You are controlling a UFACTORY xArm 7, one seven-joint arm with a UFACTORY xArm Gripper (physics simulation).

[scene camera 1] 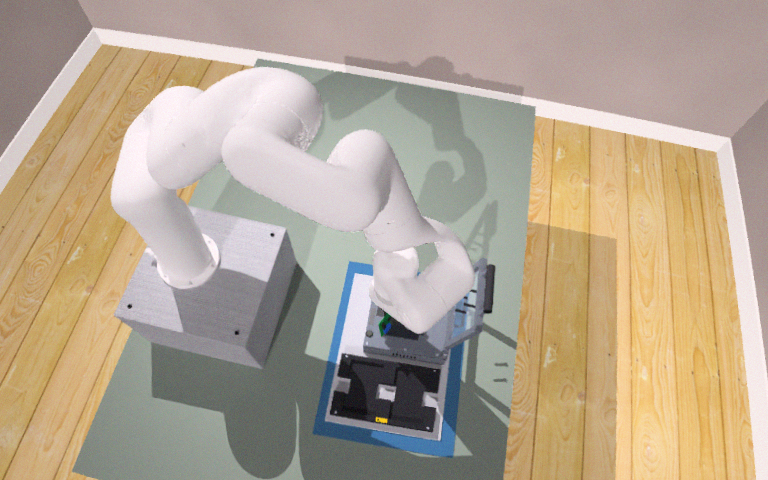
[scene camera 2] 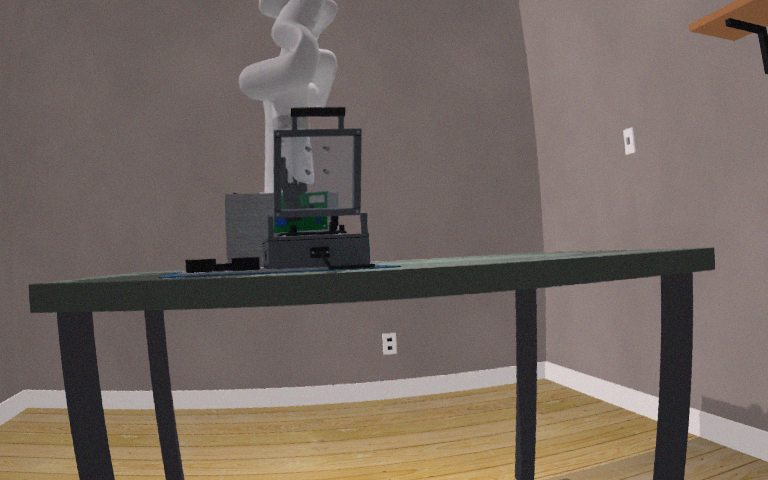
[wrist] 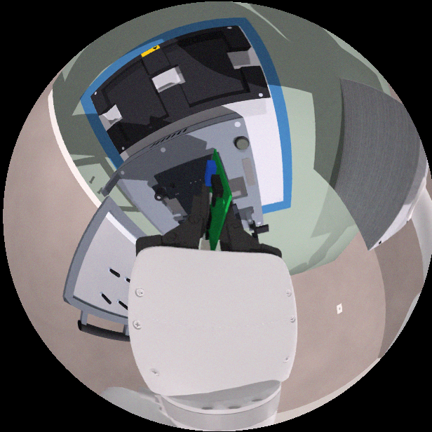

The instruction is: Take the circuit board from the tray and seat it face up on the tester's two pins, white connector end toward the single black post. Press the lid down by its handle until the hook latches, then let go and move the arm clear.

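Where they show: gripper, fingertip midpoint: (scene camera 1: 392, 317) (scene camera 2: 295, 221); arm's base, link origin: (scene camera 1: 189, 260).
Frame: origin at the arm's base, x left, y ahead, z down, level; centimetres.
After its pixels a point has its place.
Note:
The green circuit board (scene camera 1: 385, 324) @(x -0.9, y 42.2, z 7.6 cm) (scene camera 2: 303, 225) @(x 3.1, y 44.3, z 10.0 cm) (wrist: 223, 192) stands steeply on edge over the tester (scene camera 1: 390, 346) @(x -3.9, y 44.2, z 12.3 cm) (scene camera 2: 288, 254) @(x -0.4, y 56.3, z 15.4 cm) (wrist: 200, 137). Its blue part (wrist: 210, 172) faces the lid side. My gripper (wrist: 211, 195) is shut on the board, with one dark finger on each face; the arm hides the fingers in scene camera 1. Whether the board's lower edge touches the tester is unclear. The tester's two pins cannot be made out. The lid (scene camera 1: 482, 283) @(x 7.3, y 58.9, z -5.5 cm) (scene camera 2: 357, 169) @(x 12.0, y 57.4, z 1.5 cm) (wrist: 85, 250) stands open, with its black handle (scene camera 1: 489, 288) @(x 4.9, y 59.8, z -9.2 cm) (scene camera 2: 317, 111) @(x 5.1, y 60.7, z -8.3 cm) (wrist: 102, 330) at its free edge.
The black tray (scene camera 1: 362, 370) @(x -9.5, y 39.3, z 16.6 cm) (scene camera 2: 201, 264) @(x -15.7, y 56.7, z 16.4 cm) (wrist: 135, 85) lies beside the tester on a blue-edged mat (scene camera 1: 322, 421) @(x -21.8, y 33.6, z 18.1 cm) (wrist: 285, 150). A round knob (wrist: 241, 143) stands on the tester's top. The grey arm base block (scene camera 1: 226, 283) @(x -2.7, y 9.3, z 0.4 cm) (scene camera 2: 244, 226) @(x -9.6, y 17.4, z 8.3 cm) (wrist: 372, 160) stands across from the lid.

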